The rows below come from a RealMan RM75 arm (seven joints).
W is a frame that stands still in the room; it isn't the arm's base.
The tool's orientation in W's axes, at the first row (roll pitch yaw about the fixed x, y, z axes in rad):
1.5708, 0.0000, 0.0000
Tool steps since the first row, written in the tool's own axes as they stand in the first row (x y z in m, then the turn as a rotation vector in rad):
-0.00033, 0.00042, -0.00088, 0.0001, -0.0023, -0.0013
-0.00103, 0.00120, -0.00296, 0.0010, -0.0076, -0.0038
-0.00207, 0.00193, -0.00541, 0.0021, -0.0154, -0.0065
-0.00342, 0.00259, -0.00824, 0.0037, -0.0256, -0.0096
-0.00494, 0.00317, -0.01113, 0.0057, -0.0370, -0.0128
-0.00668, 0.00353, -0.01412, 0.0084, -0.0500, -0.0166
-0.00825, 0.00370, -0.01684, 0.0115, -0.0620, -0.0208
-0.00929, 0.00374, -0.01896, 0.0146, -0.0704, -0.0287
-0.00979, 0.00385, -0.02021, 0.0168, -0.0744, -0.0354
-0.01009, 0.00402, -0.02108, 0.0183, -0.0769, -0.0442
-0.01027, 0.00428, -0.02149, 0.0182, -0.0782, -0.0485
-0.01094, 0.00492, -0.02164, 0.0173, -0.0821, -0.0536
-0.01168, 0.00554, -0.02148, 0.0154, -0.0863, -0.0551
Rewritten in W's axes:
-0.00033, 0.00088, 0.00042, 0.0001, 0.0013, -0.0023
-0.00103, 0.00296, 0.00120, 0.0010, 0.0038, -0.0076
-0.00207, 0.00541, 0.00193, 0.0021, 0.0065, -0.0154
-0.00342, 0.00824, 0.00259, 0.0037, 0.0096, -0.0256
-0.00494, 0.01113, 0.00317, 0.0057, 0.0128, -0.0370
-0.00668, 0.01412, 0.00353, 0.0084, 0.0166, -0.0500
-0.00825, 0.01684, 0.00370, 0.0115, 0.0208, -0.0620
-0.00929, 0.01896, 0.00374, 0.0146, 0.0287, -0.0704
-0.00979, 0.02021, 0.00385, 0.0168, 0.0354, -0.0744
-0.01009, 0.02108, 0.00402, 0.0183, 0.0442, -0.0769
-0.01027, 0.02149, 0.00428, 0.0182, 0.0485, -0.0782
-0.01094, 0.02164, 0.00492, 0.0173, 0.0536, -0.0821
-0.01168, 0.02148, 0.00554, 0.0154, 0.0551, -0.0863

